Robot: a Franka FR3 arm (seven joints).
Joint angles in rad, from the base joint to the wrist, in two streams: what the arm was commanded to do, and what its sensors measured. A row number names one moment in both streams.
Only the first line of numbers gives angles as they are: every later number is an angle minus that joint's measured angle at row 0.
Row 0, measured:
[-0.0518 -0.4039 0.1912 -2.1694 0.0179 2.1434 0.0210]
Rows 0 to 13, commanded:
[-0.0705 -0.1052 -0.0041 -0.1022 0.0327 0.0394 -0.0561]
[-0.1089 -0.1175 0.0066 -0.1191 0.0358 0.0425 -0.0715]
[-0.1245 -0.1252 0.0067 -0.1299 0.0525 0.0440 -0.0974]
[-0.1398 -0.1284 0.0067 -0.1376 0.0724 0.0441 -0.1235]
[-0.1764 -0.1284 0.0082 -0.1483 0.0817 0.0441 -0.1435]
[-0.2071 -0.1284 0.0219 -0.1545 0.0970 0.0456 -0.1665]
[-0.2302 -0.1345 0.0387 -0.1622 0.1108 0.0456 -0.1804]
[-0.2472 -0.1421 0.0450 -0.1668 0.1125 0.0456 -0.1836]
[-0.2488 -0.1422 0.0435 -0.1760 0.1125 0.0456 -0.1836]
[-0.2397 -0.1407 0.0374 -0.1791 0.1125 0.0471 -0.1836]
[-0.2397 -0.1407 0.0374 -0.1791 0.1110 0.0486 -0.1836]
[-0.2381 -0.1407 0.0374 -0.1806 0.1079 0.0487 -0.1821]
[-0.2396 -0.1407 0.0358 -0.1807 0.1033 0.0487 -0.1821]
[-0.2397 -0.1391 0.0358 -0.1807 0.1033 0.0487 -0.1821]
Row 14, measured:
[-0.2188 -0.0950 0.0220 -0.1594 0.0779 0.0231 -0.1607]
